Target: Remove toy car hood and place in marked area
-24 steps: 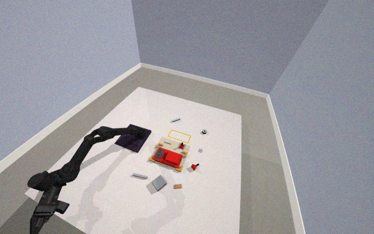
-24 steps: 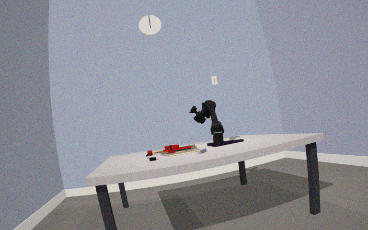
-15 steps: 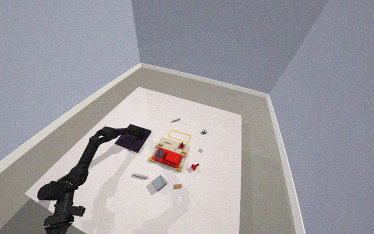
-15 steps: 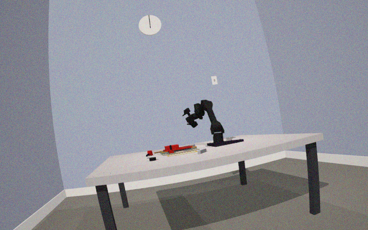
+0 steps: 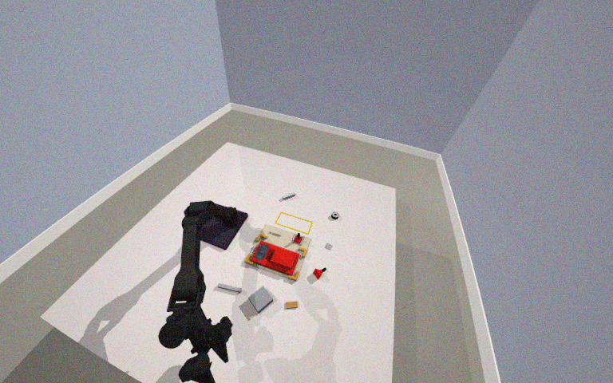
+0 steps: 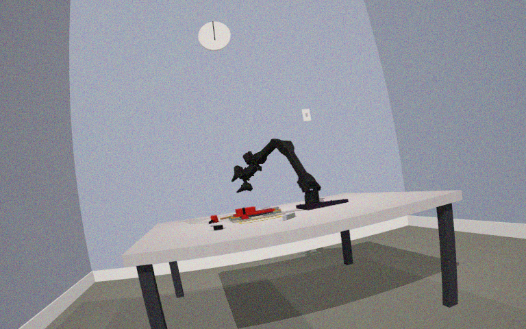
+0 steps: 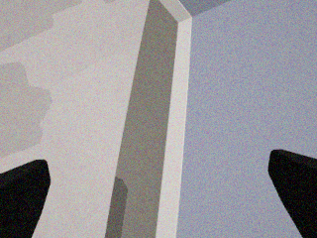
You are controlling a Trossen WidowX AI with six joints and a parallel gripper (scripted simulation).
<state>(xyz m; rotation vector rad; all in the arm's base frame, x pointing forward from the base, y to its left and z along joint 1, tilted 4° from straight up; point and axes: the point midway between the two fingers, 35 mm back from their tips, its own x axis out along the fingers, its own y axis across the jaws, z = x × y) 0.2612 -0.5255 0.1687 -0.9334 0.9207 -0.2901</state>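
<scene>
Now: gripper tip 43 cm to the right of the hood, 12 cm above it and 5 cm short of it. From my gripper tip the other things lie so: grey bar: 26 cm to the left, 16 cm below, 13 cm behind; grey block: 25 cm to the left, 15 cm below, 1 cm ahead; brown tile: 26 cm to the left, 16 cm below, 13 cm ahead.
</scene>
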